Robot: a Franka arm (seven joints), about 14 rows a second.
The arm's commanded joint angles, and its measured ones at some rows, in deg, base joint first. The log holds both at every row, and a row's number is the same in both.
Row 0, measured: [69.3, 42.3, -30.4, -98.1, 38.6, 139.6, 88.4]
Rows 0 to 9, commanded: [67.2, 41.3, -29.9, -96.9, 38.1, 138.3, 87.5]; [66.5, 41.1, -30.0, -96.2, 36.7, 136.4, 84.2]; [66.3, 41.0, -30.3, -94.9, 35.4, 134.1, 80.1]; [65.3, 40.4, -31.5, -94.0, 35.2, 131.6, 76.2]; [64.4, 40.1, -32.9, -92.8, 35.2, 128.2, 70.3]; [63.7, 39.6, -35.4, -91.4, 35.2, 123.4, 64.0]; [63.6, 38.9, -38.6, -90.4, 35.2, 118.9, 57.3]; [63.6, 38.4, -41.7, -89.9, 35.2, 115.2, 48.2]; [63.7, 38.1, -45.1, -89.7, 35.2, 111.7, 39.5]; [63.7, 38.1, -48.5, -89.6, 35.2, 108.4, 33.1]
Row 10, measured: [63.8, 39.8, -44.0, -89.1, 35.7, 113.5, 45.3]
